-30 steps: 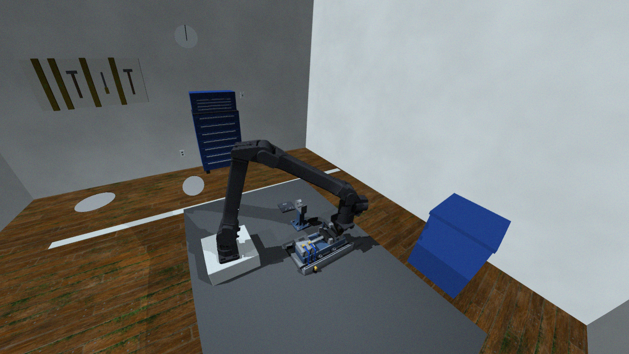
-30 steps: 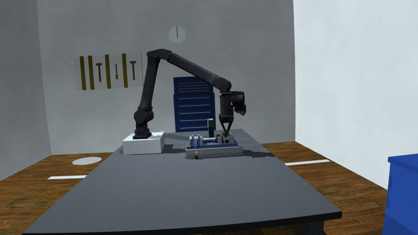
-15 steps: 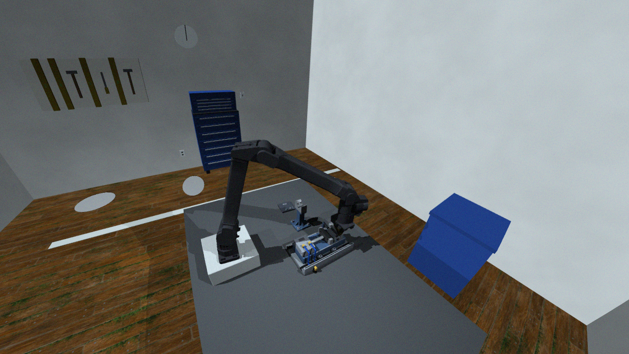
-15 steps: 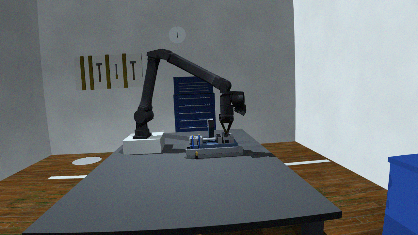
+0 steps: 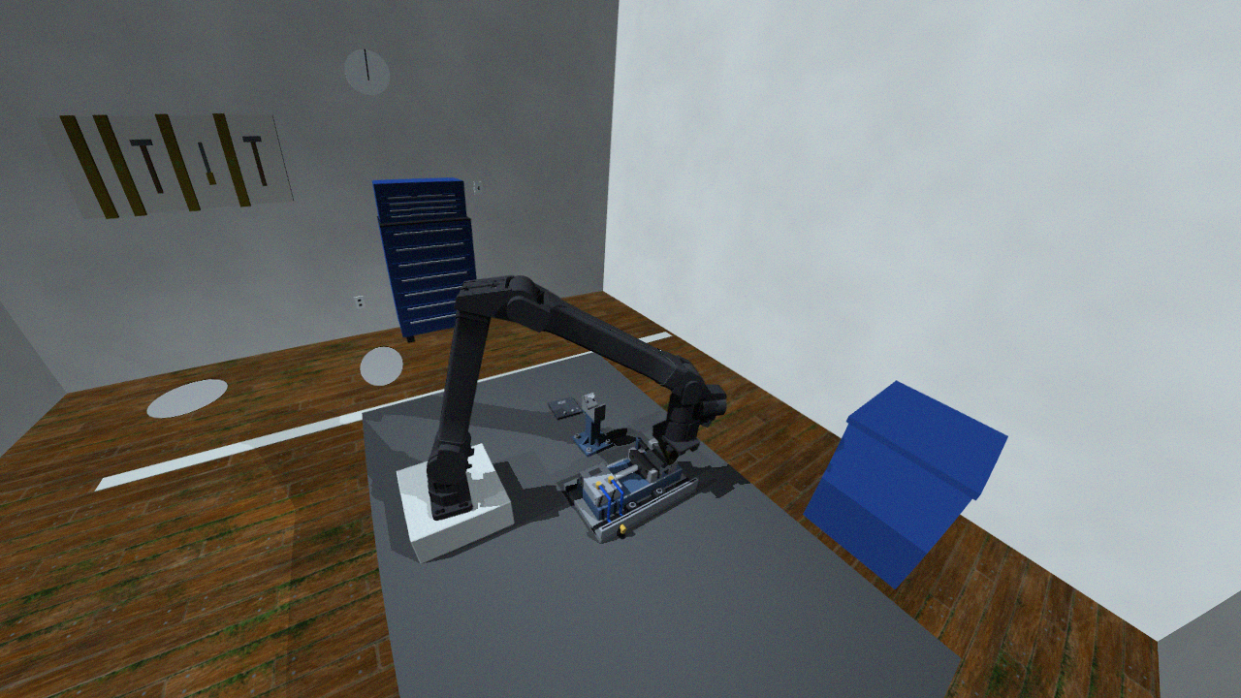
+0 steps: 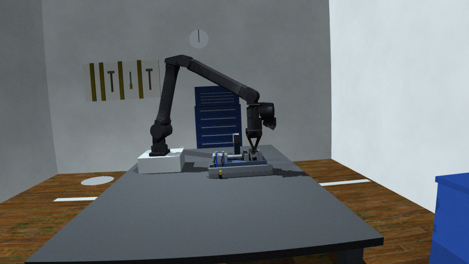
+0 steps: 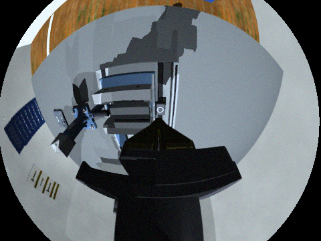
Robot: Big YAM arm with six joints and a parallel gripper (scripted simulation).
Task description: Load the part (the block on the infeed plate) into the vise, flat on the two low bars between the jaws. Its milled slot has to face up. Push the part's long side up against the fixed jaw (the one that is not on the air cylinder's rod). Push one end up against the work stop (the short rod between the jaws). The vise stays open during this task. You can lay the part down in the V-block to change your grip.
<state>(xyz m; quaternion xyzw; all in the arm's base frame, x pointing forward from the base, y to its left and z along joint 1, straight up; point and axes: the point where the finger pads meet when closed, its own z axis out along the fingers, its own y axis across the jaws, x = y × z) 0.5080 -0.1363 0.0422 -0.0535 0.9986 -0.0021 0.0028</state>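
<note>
Now: the part 40 mm to the left of my hand and 30 mm below it. From my hand the other things lie so: air cylinder: 170 mm behind, 50 mm below, 40 mm to the left; then vise: 90 mm below, 80 mm behind, 50 mm to the left.
</note>
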